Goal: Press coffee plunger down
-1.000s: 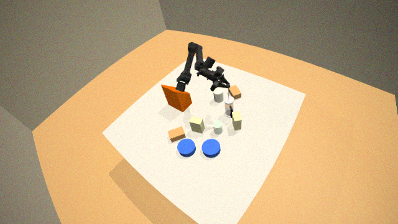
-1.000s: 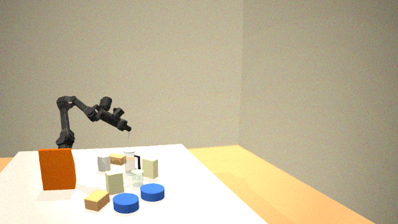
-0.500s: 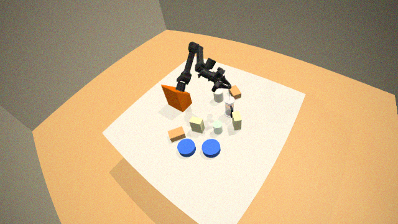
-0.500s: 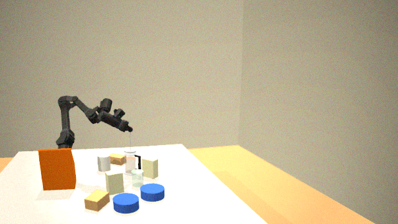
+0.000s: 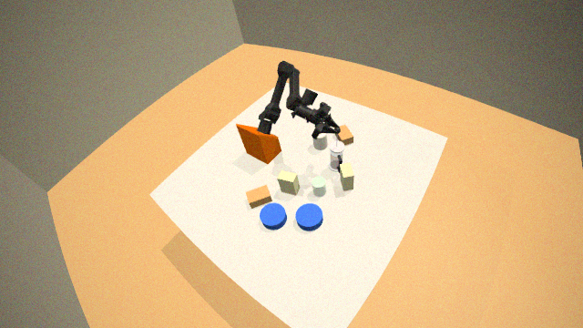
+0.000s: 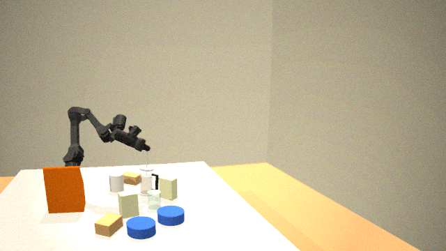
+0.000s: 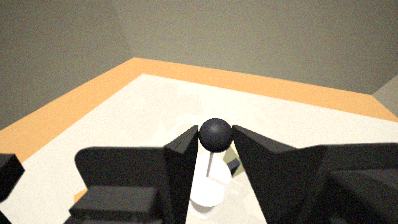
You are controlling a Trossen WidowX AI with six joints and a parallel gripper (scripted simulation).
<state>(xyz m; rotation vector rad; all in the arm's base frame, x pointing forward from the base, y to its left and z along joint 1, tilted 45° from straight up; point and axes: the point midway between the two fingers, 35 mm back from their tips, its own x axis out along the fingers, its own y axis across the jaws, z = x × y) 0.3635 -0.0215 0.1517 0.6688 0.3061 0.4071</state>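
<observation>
Now: gripper tip 10 mm to the left of the coffee press and 130 mm above it. Also, from my gripper tip: white cup: 170 mm behind, 90 mm to the left, 200 mm below.
</observation>
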